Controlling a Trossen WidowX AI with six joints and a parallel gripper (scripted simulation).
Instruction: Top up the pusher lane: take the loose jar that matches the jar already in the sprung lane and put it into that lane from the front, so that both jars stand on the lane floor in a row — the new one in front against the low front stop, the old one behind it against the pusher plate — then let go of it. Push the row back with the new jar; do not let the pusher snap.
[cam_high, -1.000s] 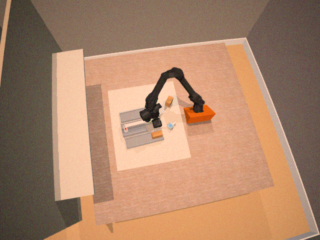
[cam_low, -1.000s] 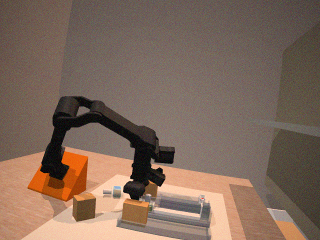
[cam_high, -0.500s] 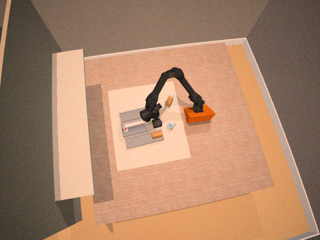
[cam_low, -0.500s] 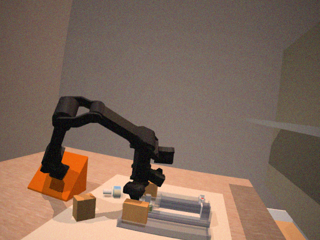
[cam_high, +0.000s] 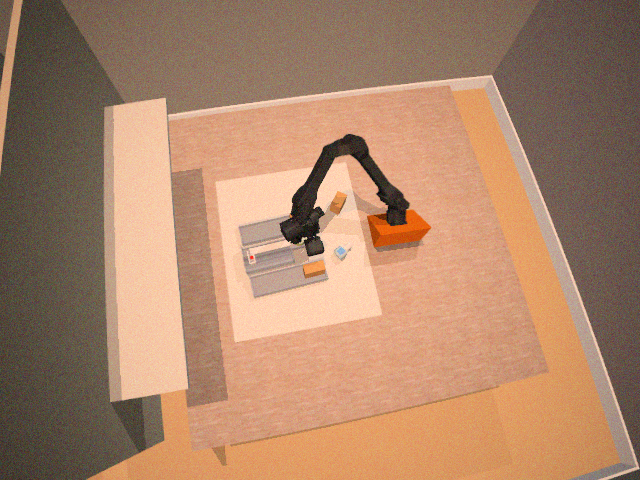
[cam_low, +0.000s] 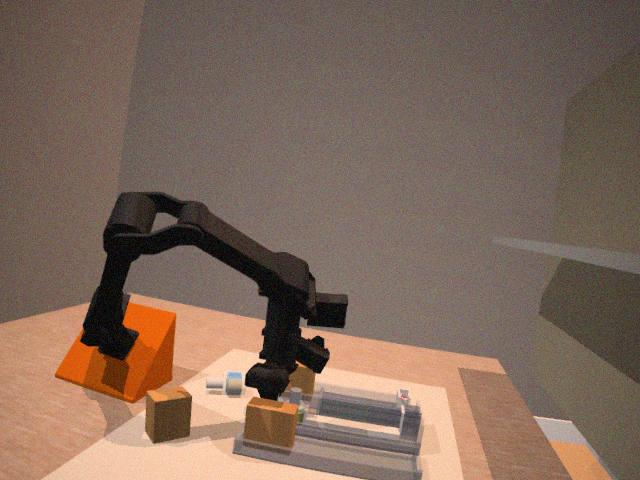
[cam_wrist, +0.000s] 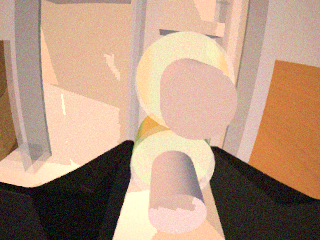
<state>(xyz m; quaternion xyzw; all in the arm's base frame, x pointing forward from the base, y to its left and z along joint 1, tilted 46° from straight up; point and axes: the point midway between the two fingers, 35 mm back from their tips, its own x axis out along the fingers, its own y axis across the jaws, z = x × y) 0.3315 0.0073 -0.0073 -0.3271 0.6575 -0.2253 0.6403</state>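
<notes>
Now: gripper tip 14 cm short of the grey lane, 4 cm to the right of it and 1 cm above it. The rest, counted from my gripper tip: red mark: 22 cm ahead, 7 cm to the left, 4 cm above; then pusher plate: 14 cm ahead, 5 cm to the left, 2 cm above; then long pale shelf: 50 cm ahead, 4 cm to the left, 34 cm above.
</notes>
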